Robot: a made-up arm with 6 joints. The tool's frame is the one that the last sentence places.
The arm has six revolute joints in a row. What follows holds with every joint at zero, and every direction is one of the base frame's. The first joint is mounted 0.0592 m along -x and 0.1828 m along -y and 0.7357 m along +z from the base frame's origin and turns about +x. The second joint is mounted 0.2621 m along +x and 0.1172 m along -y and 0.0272 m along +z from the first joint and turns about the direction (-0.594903, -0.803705, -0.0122). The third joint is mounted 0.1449 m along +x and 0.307 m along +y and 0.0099 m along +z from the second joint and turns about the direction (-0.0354, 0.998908, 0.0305). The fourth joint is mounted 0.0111 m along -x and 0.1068 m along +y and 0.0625 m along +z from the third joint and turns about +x. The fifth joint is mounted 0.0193 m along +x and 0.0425 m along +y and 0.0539 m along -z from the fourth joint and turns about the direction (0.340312, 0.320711, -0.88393). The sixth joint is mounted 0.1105 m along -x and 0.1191 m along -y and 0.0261 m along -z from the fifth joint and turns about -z. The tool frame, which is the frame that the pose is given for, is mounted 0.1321 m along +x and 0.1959 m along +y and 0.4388 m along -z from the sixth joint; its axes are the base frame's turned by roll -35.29, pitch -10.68 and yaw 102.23 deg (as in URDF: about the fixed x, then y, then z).
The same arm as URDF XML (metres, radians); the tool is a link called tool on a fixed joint. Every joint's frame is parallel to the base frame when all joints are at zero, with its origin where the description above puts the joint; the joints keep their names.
<robot name="arm">
  <link name="base_link"/>
  <link name="link1"/>
  <link name="link2"/>
  <link name="link3"/>
  <link name="link4"/>
  <link name="link5"/>
  <link name="link6"/>
  <link name="tool"/>
  <joint name="joint 1" type="continuous">
    <parent link="base_link"/>
    <child link="link1"/>
    <origin xyz="-0.0592 -0.1828 0.7357" rpy="0 0 0"/>
    <axis xyz="1 0 0"/>
  </joint>
  <joint name="joint 2" type="continuous">
    <parent link="link1"/>
    <child link="link2"/>
    <origin xyz="0.2621 -0.1172 0.0272" rpy="0 0 0"/>
    <axis xyz="-0.594903 -0.803705 -0.0122"/>
  </joint>
  <joint name="joint 3" type="continuous">
    <parent link="link2"/>
    <child link="link3"/>
    <origin xyz="0.1449 0.307 0.0099" rpy="0 0 0"/>
    <axis xyz="-0.0354 0.998908 0.0305"/>
  </joint>
  <joint name="joint 4" type="continuous">
    <parent link="link3"/>
    <child link="link4"/>
    <origin xyz="-0.0111 0.1068 0.0625" rpy="0 0 0"/>
    <axis xyz="1 0 0"/>
  </joint>
  <joint name="joint 5" type="continuous">
    <parent link="link4"/>
    <child link="link5"/>
    <origin xyz="0.0193 0.0425 -0.0539" rpy="0 0 0"/>
    <axis xyz="0.340312 0.320711 -0.88393"/>
  </joint>
  <joint name="joint 6" type="continuous">
    <parent link="link5"/>
    <child link="link6"/>
    <origin xyz="-0.1105 -0.1191 -0.0261" rpy="0 0 0"/>
    <axis xyz="0 0 -1"/>
  </joint>
  <joint name="tool_fixed" type="fixed">
    <parent link="link6"/>
    <child link="tool"/>
    <origin xyz="0.1321 0.1959 -0.4388" rpy="-0.6159 -0.1864 1.7843"/>
  </joint>
</robot>

